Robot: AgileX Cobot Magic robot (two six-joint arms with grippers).
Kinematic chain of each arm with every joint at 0, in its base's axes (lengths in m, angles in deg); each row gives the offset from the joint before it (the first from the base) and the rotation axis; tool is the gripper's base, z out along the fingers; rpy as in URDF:
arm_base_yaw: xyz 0 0 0.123 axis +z
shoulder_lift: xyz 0 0 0 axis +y
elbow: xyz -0.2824 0 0.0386 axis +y
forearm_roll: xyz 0.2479 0 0.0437 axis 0.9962 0 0.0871
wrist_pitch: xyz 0 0 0 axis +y
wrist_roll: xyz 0.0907 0 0.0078 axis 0.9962 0 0.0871
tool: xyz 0 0 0 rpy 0 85 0
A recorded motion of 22 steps. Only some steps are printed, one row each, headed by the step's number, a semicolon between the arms.
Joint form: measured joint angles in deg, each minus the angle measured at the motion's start. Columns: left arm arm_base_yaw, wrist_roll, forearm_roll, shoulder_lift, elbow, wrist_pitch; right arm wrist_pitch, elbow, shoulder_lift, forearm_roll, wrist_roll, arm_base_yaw.
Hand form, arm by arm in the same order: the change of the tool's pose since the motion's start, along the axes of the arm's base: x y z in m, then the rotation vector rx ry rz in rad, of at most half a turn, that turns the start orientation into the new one. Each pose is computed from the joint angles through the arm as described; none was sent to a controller.
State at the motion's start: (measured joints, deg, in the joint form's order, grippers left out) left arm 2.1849 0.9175 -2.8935 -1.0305 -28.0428 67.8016; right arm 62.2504 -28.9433 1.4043 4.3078 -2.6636 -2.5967
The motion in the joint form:
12: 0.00 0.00 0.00 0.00 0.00 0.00; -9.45 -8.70 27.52 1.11 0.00 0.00
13: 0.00 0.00 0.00 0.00 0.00 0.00; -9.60 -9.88 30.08 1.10 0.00 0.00
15: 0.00 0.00 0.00 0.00 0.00 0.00; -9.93 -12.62 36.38 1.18 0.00 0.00
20: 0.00 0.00 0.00 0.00 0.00 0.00; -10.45 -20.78 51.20 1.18 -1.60 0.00
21: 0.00 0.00 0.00 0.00 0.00 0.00; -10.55 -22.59 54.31 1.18 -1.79 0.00
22: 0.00 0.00 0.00 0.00 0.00 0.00; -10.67 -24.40 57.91 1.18 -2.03 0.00
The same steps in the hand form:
12: 0.0000 0.0000 0.0000 0.0000 0.0000 0.0000; 0.0832 -0.0030 0.0401 0.0307 0.1629 -0.0053
13: 0.0000 0.0000 0.0000 0.0000 0.0000 0.0000; 0.0917 -0.0034 0.0429 0.0315 0.1843 -0.0058
15: 0.0000 0.0000 0.0000 0.0000 0.0000 0.0000; 0.1136 -0.0043 0.0472 0.0354 0.2406 -0.0066
20: 0.0000 0.0000 0.0000 0.0000 0.0000 0.0000; 0.1705 -0.0069 0.0560 0.0185 0.3467 0.0091
21: 0.0000 0.0000 0.0000 0.0000 0.0000 0.0000; 0.1833 -0.0075 0.0564 0.0170 0.3675 0.0110
22: 0.0000 0.0000 0.0000 0.0000 0.0000 0.0000; 0.1981 -0.0082 0.0544 0.0154 0.3965 0.0136

